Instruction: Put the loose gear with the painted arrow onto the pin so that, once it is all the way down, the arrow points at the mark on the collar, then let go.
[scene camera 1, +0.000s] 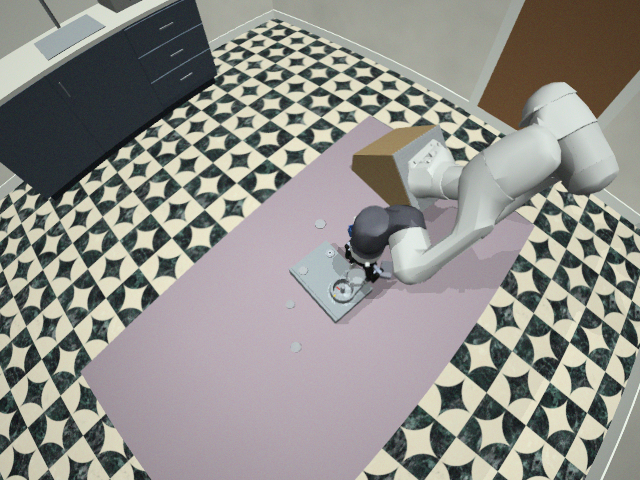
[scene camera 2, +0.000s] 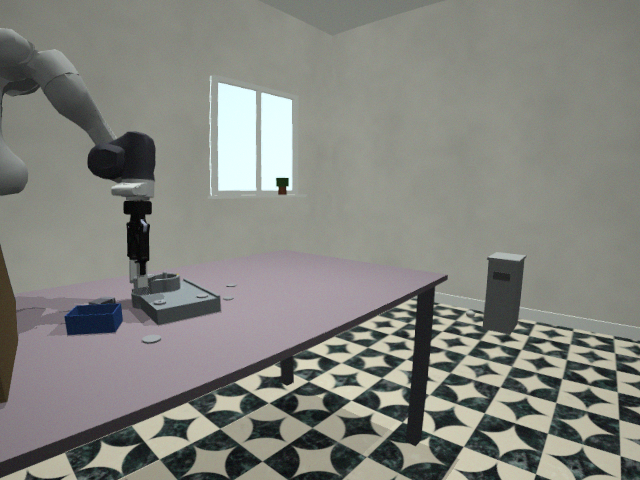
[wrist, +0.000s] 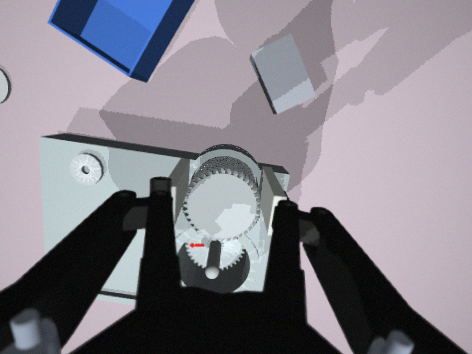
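Note:
My gripper is shut on a tall toothed gear with a plain top, which stands at one end of the grey-green base. Right beside it, the gear with the painted red arrow sits around the pin, inside the round collar. The arrow points left in the wrist view. A yellow mark shows on the collar's lower left in scene camera 1, off the arrow's line; the gripper hides it in the wrist view. How deep the arrow gear sits is unclear.
A blue open box and a grey block lie near the base. Small discs lie on the table. Two low round parts are on the base.

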